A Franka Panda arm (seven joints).
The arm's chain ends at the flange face. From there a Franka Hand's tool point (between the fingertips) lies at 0.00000 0.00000 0.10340 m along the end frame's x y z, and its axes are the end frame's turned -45 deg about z.
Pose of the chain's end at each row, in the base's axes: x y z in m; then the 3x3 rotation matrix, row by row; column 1 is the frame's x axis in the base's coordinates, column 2 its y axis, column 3 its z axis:
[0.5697 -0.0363 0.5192], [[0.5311 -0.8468 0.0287], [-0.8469 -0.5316 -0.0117], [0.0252 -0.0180 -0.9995]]
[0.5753 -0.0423 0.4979], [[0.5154 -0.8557 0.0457], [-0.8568 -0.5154 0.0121], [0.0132 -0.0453 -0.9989]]
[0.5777 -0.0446 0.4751], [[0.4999 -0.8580 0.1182], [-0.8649 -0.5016 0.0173], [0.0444 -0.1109 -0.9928]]
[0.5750 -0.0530 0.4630], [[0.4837 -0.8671 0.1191], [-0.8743 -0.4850 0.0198], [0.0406 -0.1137 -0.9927]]
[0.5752 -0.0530 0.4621], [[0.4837 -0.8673 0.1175], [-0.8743 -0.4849 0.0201], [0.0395 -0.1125 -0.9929]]
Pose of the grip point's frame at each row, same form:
[0.5727 -0.0375 0.4159], [[0.9743 -0.2232 0.0287], [-0.2230 -0.9747 -0.0117], [0.0305 0.0051 -0.9995]]
[0.5800 -0.0410 0.3946], [[0.9695 -0.2406 0.0457], [-0.2414 -0.9703 0.0121], [0.0414 -0.0227 -0.9989]]
[0.5899 -0.0428 0.3724], [[0.9602 -0.2532 0.1182], [-0.2569 -0.9663 0.0173], [0.1098 -0.0470 -0.9928]]
[0.5873 -0.0510 0.3604], [[0.9552 -0.2711 0.1191], [-0.2753 -0.9612 0.0198], [0.1091 -0.0517 -0.9927]]
[0.5873 -0.0509 0.3594], [[0.9553 -0.2712 0.1175], [-0.2753 -0.9611 0.0201], [0.1075 -0.0516 -0.9929]]

